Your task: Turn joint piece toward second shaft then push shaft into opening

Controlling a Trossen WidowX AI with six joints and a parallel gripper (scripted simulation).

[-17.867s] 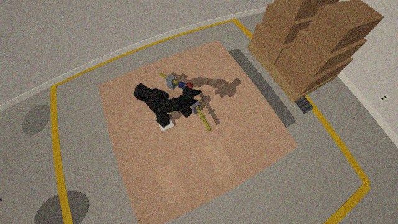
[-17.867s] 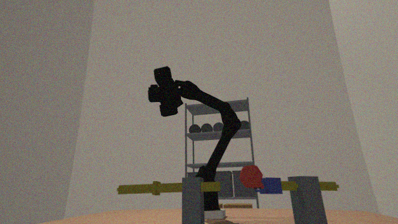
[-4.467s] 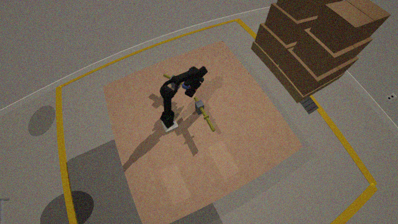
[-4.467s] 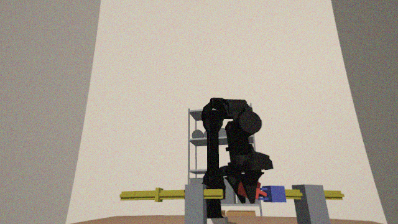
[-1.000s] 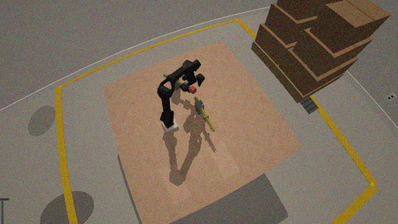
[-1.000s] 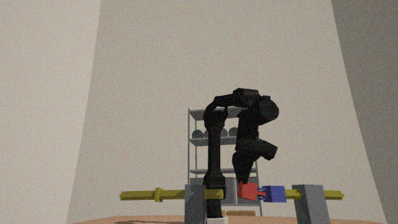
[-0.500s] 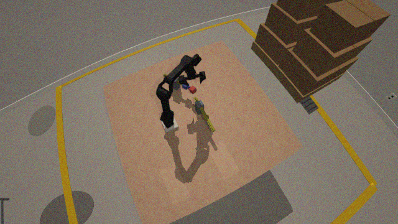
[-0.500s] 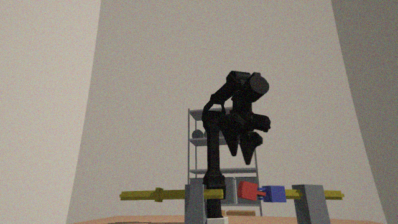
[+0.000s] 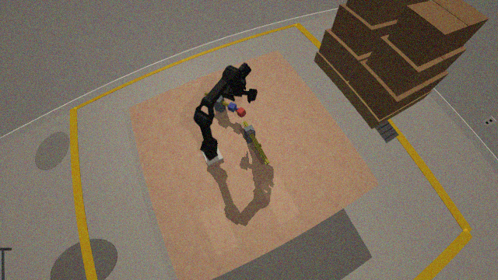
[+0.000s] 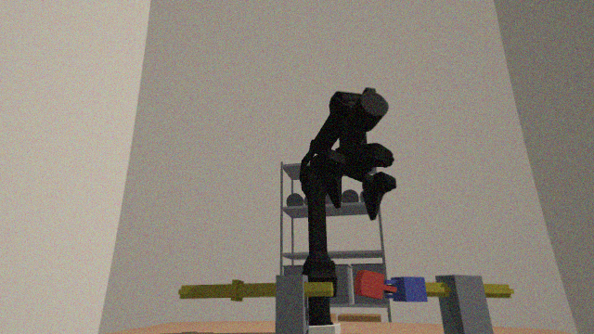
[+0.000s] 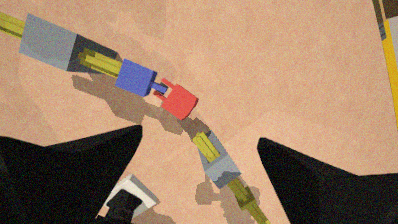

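Now: the red joint piece 120 mm below my gripper tip and 20 mm to the left of it.
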